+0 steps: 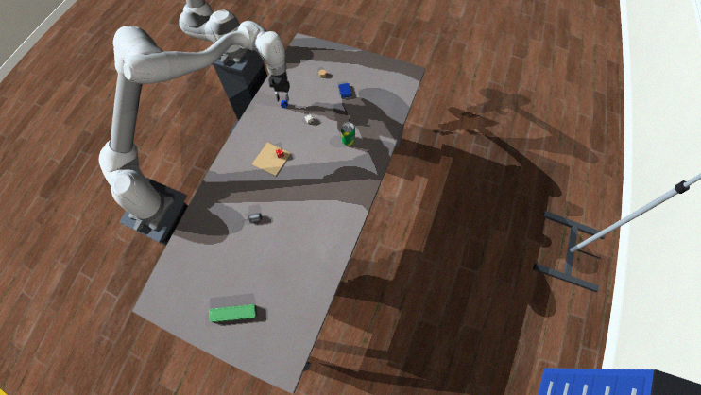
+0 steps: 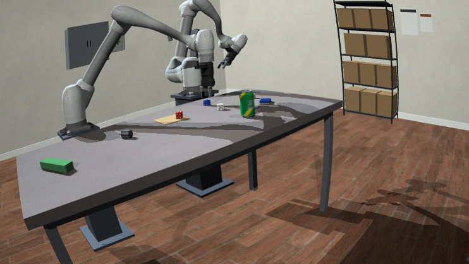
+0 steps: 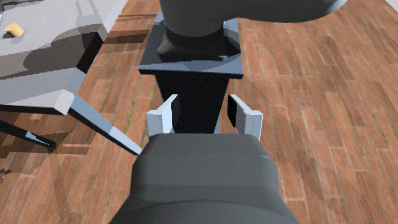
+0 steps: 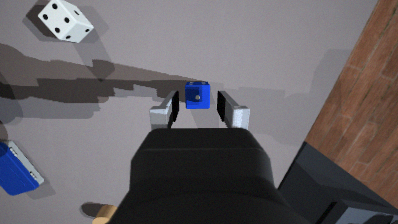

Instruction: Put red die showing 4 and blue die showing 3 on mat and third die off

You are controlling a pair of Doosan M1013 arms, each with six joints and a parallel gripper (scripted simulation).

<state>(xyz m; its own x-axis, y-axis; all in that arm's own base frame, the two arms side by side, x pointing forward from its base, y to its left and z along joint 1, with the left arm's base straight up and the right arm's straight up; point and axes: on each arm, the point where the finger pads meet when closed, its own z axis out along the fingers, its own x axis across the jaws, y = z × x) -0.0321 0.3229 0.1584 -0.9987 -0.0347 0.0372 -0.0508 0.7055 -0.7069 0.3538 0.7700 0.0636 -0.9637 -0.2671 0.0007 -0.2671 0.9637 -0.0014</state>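
Observation:
My right gripper is now 50 mm above the blue die. Also, from my right hand: white die (160 mm ahead, 60 mm to the right, 50 mm below); then wooden cylinder (250 mm to the left, 130 mm ahead, 50 mm below); then red die (290 mm to the right, 80 mm ahead, 40 mm below).

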